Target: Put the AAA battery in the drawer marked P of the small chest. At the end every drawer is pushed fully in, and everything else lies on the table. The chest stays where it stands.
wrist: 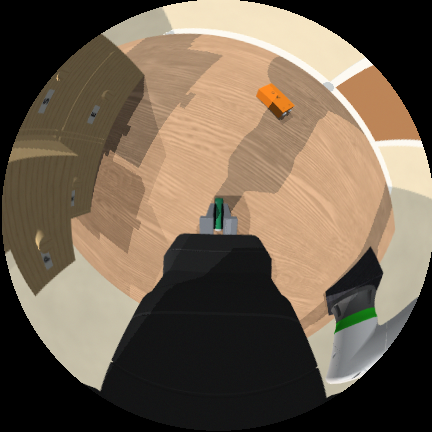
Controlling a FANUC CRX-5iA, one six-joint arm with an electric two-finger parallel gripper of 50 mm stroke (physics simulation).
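Frame: origin at the arm's base, x ahead, y left, z up, level; millimetres.
Seen in the pictures: gripper, fingertip midpoint: (218,210); arm's base, origin of the base link: (353,299).
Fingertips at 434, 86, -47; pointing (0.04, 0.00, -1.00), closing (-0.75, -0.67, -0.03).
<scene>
Offsets run from my fingertips to a thing's top centre, as dx, dy, dz. "spot": to the spot under its first point. Level surfaces: height alone.
The AAA battery {-3, +4, +5} (219,214) is green and slim. It is held lengthwise between the two grey fingers of my gripper (218,218), just above the wooden table {dz -5} (200,145). My gripper is shut on it. The small wooden chest (80,65) stands at the left of the wrist view. Its drawer marked P (31,210), with a round knob and a grey label, is at the lower left. The P front appears to stand out past the neighbouring fronts; the inside of that drawer cannot be made out.
Drawer fronts marked S (32,117) and E {spot: +238, -27, +47} (107,95) show at the upper left; another small label is too small to read. An orange block-shaped battery {+51, -172, +12} (274,100) lies on the table at the upper right. A grey-white robot arm part (352,345) shows at the lower right.
</scene>
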